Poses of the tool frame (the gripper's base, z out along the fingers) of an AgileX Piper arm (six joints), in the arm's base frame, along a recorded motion.
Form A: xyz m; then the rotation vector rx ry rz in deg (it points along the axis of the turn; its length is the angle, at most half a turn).
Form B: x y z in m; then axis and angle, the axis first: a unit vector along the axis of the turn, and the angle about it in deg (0 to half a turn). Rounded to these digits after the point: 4 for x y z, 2 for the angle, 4 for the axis.
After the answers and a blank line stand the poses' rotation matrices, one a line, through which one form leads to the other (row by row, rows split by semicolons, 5 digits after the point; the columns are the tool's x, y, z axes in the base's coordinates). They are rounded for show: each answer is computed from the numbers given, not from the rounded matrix.
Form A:
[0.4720 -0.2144 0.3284 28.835 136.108 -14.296]
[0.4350 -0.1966 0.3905 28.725 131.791 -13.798]
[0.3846 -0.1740 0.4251 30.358 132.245 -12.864]
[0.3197 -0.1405 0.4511 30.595 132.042 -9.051]
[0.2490 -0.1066 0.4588 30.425 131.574 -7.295]
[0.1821 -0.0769 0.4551 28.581 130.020 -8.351]
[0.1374 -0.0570 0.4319 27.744 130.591 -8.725]
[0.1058 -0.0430 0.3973 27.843 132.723 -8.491]
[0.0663 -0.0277 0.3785 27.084 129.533 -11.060]
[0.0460 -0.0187 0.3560 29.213 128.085 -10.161]
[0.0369 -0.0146 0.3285 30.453 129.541 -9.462]
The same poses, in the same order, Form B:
[0.4720 -0.2144 0.3284 0.2062 0.9732 -0.1022 139.86]
[0.4350 -0.1966 0.3905 0.2119 0.9720 -0.1018 135.59]
[0.3846 -0.1740 0.4251 0.2227 0.9703 -0.0944 136.29]
[0.3197 -0.1405 0.4511 0.2252 0.9720 -0.0666 135.84]
[0.2490 -0.1066 0.4588 0.2250 0.9729 -0.0539 135.24]
[0.1821 -0.0769 0.4551 0.2143 0.9748 -0.0626 133.39]
[0.1374 -0.0570 0.4319 0.2074 0.9761 -0.0652 133.79]
[0.1058 -0.0430 0.3973 0.2049 0.9768 -0.0625 135.88]
[0.0663 -0.0277 0.3785 0.2040 0.9754 -0.0833 132.80]
[0.0460 -0.0187 0.3560 0.2217 0.9721 -0.0771 131.77]
[0.0369 -0.0146 0.3285 0.2283 0.9710 -0.0709 133.41]

-0.68949 0.41991 0.59015; 0.28813 0.90656 -0.30842; -0.66452 -0.04261 -0.74605
-0.63740 0.42423 0.64324; 0.28180 0.90530 -0.31783; -0.71716 -0.02132 -0.69659
-0.63741 0.43757 0.63422; 0.30714 0.89917 -0.31169; -0.70667 -0.00388 -0.70754
-0.63030 0.42240 0.65138; 0.32957 0.90526 -0.26813; -0.70292 0.04567 -0.70980
-0.62355 0.41226 0.66425; 0.33630 0.90848 -0.24814; -0.70575 0.06866 -0.70512
-0.60946 0.39784 0.68577; 0.30684 0.91594 -0.25867; -0.73103 0.05277 -0.68030
-0.61926 0.38956 0.68173; 0.29541 0.92004 -0.25740; -0.72750 0.04199 -0.68483
-0.64572 0.38734 0.65803; 0.30033 0.92116 -0.24752; -0.70203 0.03780 -0.71115
-0.60953 0.39521 0.68723; 0.27299 0.91849 -0.28609; -0.74428 0.01322 -0.66774
-0.58420 0.41657 0.69654; 0.30154 0.90820 -0.29025; -0.75351 0.04047 -0.65619
-0.59928 0.42549 0.67810; 0.32244 0.90360 -0.28203; -0.73273 0.04964 -0.67871

